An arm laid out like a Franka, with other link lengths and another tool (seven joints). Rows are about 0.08 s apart.
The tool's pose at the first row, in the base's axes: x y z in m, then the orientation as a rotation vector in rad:
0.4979, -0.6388, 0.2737, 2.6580, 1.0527, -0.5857
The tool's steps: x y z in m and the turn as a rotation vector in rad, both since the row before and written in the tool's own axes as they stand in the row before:
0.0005, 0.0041, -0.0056, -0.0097, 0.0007, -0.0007
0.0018, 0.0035, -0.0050, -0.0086, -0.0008, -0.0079
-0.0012, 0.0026, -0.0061, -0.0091, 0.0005, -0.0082
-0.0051, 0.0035, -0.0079, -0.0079, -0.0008, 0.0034
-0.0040, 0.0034, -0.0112, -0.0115, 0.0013, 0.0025
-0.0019, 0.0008, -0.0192, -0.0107, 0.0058, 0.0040
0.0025, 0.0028, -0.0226, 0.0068, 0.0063, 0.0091
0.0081, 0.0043, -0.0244, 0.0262, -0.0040, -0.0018
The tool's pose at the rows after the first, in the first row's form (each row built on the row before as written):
0.5026, -0.6395, 0.2787, 2.6498, 1.0540, -0.5784
0.5076, -0.6392, 0.2826, 2.6390, 1.0648, -0.5752
0.5103, -0.6396, 0.2888, 2.6283, 1.0763, -0.5701
0.5115, -0.6423, 0.2984, 2.6224, 1.0715, -0.5650
0.5142, -0.6430, 0.3105, 2.6142, 1.0685, -0.5550
0.5183, -0.6375, 0.3285, 2.6097, 1.0648, -0.5397
0.5273, -0.6293, 0.3479, 2.6225, 1.0543, -0.5343
0.5415, -0.6183, 0.3668, 2.6422, 1.0556, -0.5572

